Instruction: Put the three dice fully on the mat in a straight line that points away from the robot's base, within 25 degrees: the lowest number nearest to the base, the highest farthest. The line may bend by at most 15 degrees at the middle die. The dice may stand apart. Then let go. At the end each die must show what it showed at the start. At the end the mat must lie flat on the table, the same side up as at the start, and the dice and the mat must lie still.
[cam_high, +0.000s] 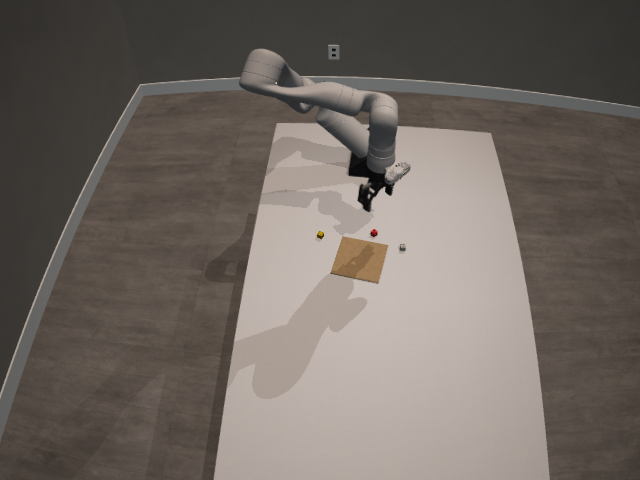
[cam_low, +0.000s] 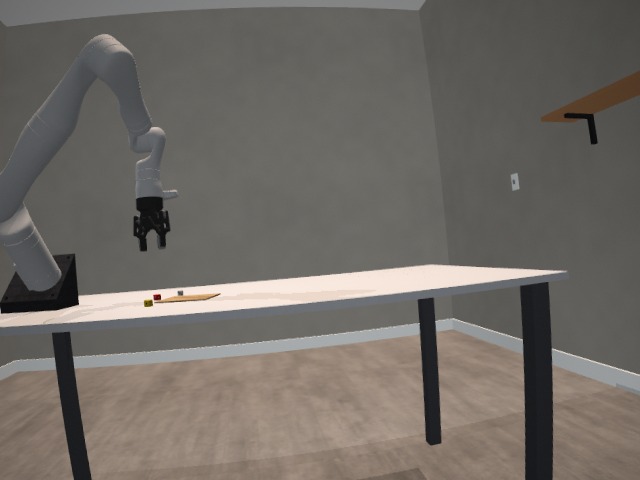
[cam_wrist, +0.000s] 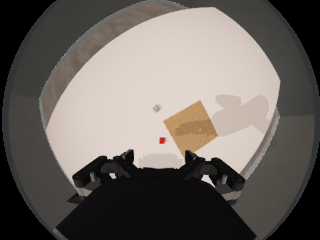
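Now: the red die 140 mm below my hand and 10 mm to the right of it. Also, from my hand: yellow die: 170 mm to the right, 140 mm below; then square mat: 140 mm below, 90 mm ahead, 60 mm to the right; then white die: 140 mm below, 70 mm to the left, 60 mm ahead.
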